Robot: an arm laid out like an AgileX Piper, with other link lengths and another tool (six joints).
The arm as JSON. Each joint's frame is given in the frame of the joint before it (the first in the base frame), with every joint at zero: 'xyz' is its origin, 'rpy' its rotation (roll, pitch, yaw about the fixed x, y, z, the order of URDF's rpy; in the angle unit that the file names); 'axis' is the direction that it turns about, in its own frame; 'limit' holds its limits. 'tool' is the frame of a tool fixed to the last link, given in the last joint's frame.
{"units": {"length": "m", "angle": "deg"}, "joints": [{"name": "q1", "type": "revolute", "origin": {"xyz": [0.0, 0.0, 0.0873], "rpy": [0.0, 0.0, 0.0]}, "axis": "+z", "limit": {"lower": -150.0, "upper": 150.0}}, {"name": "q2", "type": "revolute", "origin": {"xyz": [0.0, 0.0, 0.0], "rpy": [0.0, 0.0, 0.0]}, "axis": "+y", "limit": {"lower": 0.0, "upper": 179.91}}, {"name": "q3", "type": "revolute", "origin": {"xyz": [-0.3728, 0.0, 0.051], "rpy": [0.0, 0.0, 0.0]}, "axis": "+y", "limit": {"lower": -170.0, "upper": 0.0}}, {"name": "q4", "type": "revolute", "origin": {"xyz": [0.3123, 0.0, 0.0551], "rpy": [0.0, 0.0, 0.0]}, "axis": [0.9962, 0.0, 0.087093], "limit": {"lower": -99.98, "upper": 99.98}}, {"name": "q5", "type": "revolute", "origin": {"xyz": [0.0, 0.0, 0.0], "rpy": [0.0, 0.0, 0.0]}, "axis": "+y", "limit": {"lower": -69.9, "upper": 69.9}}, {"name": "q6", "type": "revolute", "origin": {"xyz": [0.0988, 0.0, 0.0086], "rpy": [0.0, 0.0, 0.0]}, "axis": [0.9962, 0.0, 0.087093], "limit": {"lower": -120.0, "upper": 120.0}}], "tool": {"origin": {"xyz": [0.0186, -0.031, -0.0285], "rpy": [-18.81, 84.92, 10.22]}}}
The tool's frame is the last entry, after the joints.
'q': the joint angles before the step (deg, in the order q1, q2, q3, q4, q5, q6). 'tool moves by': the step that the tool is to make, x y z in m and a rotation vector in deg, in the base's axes. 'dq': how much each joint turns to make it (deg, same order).
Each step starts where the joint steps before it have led.
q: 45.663 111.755 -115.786 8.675 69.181 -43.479
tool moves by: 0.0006 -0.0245 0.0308 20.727 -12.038 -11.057
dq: -1.627 -9.039 13.060 1.040 -28.457 6.888
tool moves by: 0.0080 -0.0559 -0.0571 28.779 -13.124 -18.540
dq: -3.513 -7.595 28.642 8.706 -51.739 6.032
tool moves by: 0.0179 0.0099 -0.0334 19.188 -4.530 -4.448
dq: 0.002 4.781 4.038 -3.861 -23.932 17.600
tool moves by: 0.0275 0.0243 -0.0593 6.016 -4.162 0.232
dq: -0.004 9.529 -0.004 -3.637 -15.963 6.975
